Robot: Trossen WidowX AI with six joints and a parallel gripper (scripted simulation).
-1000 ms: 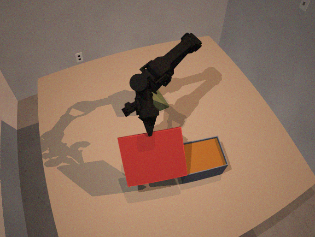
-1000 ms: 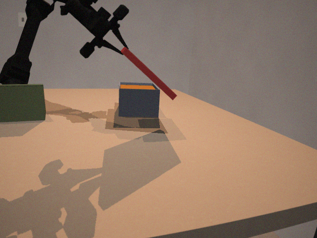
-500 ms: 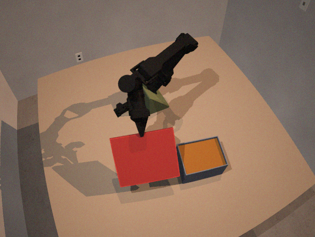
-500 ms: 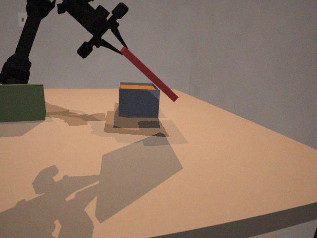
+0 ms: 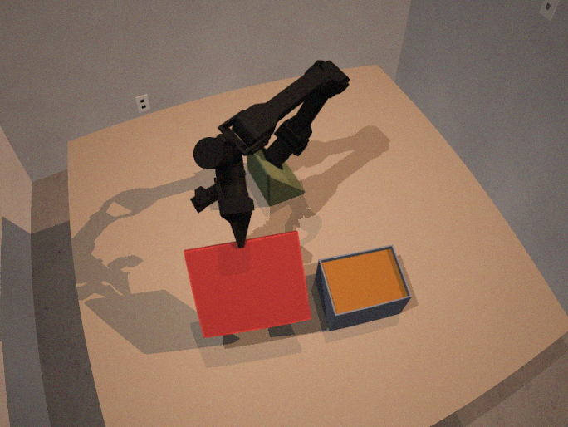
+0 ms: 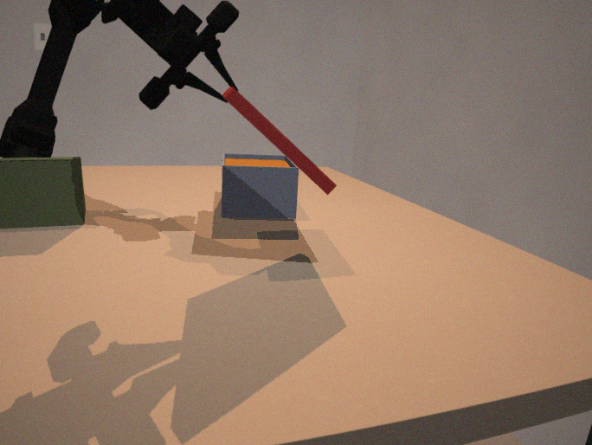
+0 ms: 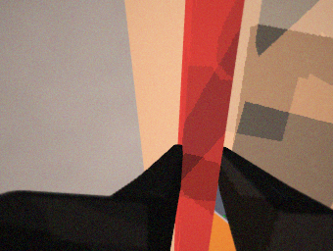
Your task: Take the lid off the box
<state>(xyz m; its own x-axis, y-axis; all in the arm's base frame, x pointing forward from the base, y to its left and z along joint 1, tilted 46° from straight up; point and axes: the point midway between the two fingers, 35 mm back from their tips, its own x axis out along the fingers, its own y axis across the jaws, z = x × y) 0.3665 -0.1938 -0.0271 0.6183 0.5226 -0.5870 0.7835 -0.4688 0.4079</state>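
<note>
Now: the red lid 9 cm ahead of my hand and 7 cm below it. The rest, counted from my hand: blue storage box (26 cm to the left, 20 cm below, 10 cm ahead).
</note>
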